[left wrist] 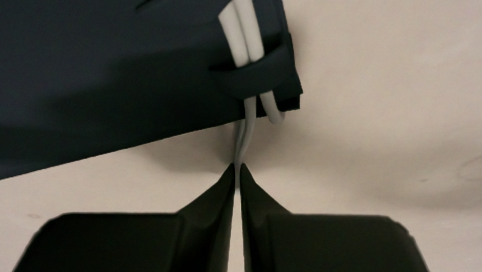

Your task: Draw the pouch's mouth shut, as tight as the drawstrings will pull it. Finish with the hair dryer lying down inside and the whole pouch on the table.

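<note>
The dark pouch [125, 95] fills the upper left of the left wrist view, with its corner near the top middle. Pale drawstrings [242, 32] pass under a dark loop at that corner, and their grey ends [246, 131] run down off the pouch's edge. My left gripper [237, 167] is shut on the drawstring ends, just beyond the pouch's edge. The hair dryer does not show, and how far the pouch's mouth is drawn shut cannot be told from this view. My right gripper is not in view.
The pale table top [380, 90] lies under and beside the pouch, with soft shadows across it.
</note>
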